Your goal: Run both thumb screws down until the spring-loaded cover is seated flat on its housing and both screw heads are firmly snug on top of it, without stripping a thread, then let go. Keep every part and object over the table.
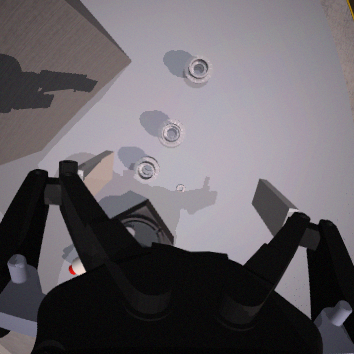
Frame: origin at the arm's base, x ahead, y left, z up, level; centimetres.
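Seen in the pictures: gripper, fingertip midpoint: (184,177).
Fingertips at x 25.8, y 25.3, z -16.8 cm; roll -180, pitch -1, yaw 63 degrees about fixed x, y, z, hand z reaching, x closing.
Observation:
Pixels of each thing's top centre, then the offset from my fingertips to it. "*": a spot on its surface instead. Level surfaces: height alone.
- dark square housing, surface spot: (132,206) * dz -27.5, dx +12.2, dy -16.5 cm
- pale thumb screw head, surface spot: (131,231) * dz -21.5, dx +15.7, dy -16.8 cm
- grey table, surface height: dz -28.0 cm
- tiny ring, top centre: (180,188) dz -27.8, dx +11.1, dy -3.9 cm
- red object, top centre: (85,266) dz -23.0, dx +24.0, dy -34.5 cm
The dark square housing (131,203) stands on the table at the lower middle left. Its round cover (146,231) shows in part, with one pale thumb screw head (131,231) at its left. The gripper body hides the rest of the housing and cover, and the second screw does not show. Whether the cover is flat or raised cannot be told. My gripper (184,177) is wide open and empty, with one finger pad left of the housing's top corner and the other well to its right.
Three pale ringed round parts (198,69) (171,133) (147,169) stand in a row on the grey table (280,100). A tiny ring (180,188) lies near the closest one. A large brown block (65,120) fills the upper left. A white and red object (76,268) shows at lower left.

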